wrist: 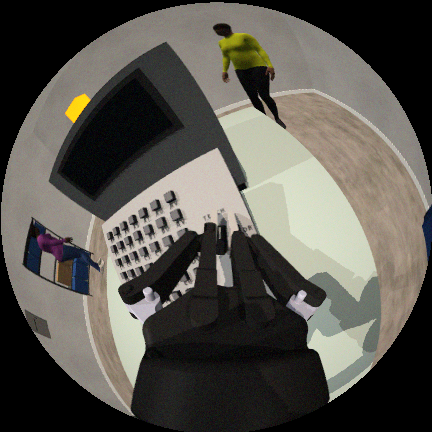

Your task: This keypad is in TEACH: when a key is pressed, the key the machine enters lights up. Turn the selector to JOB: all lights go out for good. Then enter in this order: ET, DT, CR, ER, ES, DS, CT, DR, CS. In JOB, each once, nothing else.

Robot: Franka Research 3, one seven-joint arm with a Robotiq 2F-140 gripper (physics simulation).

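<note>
The keypad's pale panel [200, 172] is seen tilted in the wrist view, with rows of dark grey keys [170, 196] left of the gripper. No lit key shows; the key labels are too small to read, and the fingers hide some keys. The dark selector knob [222, 241] stands at the panel's right part, between the fingertips. My gripper [221, 218] is shut on the selector knob. Part of the TEACH lettering shows just above the fingertips, and part of the JOB lettering shows to their right. The selector's exact pointing direction is hidden.
A dark console housing with a black screen [120, 135] rises behind the panel. The pale green table top [320, 210] extends to the right. A person in a yellow top [245, 51] stands beyond it. A person in purple [51, 246] and a rack are at the far left.
</note>
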